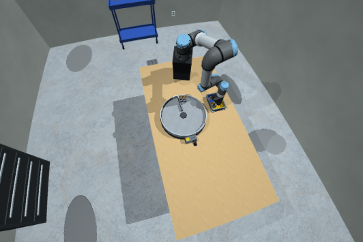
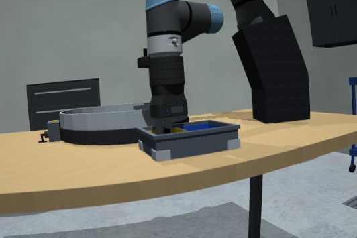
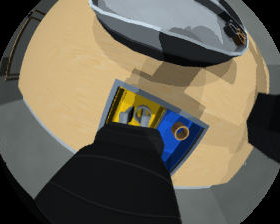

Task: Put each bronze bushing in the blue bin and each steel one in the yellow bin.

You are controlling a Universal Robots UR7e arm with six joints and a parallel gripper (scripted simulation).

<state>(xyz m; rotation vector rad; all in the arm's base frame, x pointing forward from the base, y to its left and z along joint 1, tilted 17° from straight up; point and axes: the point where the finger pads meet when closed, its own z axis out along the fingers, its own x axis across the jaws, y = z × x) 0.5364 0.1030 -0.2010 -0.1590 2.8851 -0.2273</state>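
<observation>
The grey two-part tray lies 3 cm behind my hand and 4 cm to the left of it. Also, from my hand: round grey turntable (2 cm behind, 33 cm to the right, 2 cm above).
</observation>
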